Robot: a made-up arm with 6 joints. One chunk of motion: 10 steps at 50 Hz.
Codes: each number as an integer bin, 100 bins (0 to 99) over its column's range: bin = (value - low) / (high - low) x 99, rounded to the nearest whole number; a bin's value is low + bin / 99 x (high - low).
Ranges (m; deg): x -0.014..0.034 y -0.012..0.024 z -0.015..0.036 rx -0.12..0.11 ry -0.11..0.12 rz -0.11..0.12
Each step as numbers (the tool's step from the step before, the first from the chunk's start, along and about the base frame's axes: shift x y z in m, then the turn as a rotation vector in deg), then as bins.
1 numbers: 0.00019 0.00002 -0.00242 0.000 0.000 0.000
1 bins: 29 33 24 52 47 47
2 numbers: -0.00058 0.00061 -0.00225 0.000 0.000 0.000
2 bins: 28 35 25 52 47 47
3 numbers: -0.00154 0.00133 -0.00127 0.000 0.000 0.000
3 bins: 26 37 27 52 47 47
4 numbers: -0.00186 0.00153 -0.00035 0.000 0.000 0.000
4 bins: 25 37 28 52 47 47
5 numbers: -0.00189 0.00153 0.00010 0.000 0.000 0.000
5 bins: 25 37 29 52 47 47
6 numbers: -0.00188 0.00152 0.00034 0.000 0.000 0.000
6 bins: 25 37 30 52 47 47
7 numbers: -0.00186 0.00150 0.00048 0.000 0.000 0.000
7 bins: 25 37 30 52 47 47
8 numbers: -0.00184 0.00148 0.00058 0.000 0.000 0.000
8 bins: 25 37 30 52 47 47
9 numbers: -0.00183 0.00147 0.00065 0.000 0.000 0.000
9 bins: 25 37 30 52 47 47
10 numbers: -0.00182 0.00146 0.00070 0.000 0.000 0.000
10 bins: 25 37 30 52 47 47
